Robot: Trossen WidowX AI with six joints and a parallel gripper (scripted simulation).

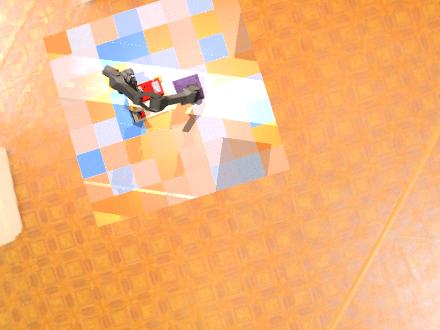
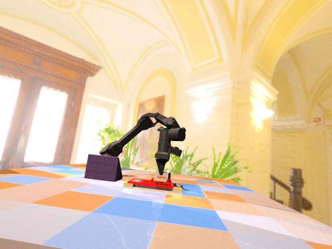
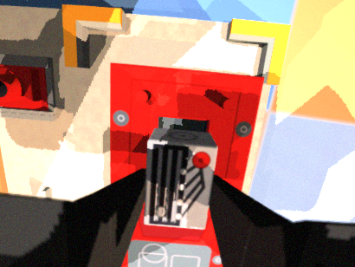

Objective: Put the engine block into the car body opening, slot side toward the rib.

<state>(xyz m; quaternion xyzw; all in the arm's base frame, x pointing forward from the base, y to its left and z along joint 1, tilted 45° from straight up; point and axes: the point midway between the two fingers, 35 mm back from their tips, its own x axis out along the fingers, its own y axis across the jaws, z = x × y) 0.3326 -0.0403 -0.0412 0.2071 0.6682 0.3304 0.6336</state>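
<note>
Right now my gripper tip is 10 mm above the grey engine block. The rest, counted from my gripper tip: beige base plate (50 mm below, 30 mm to the left, 20 mm behind).
</note>
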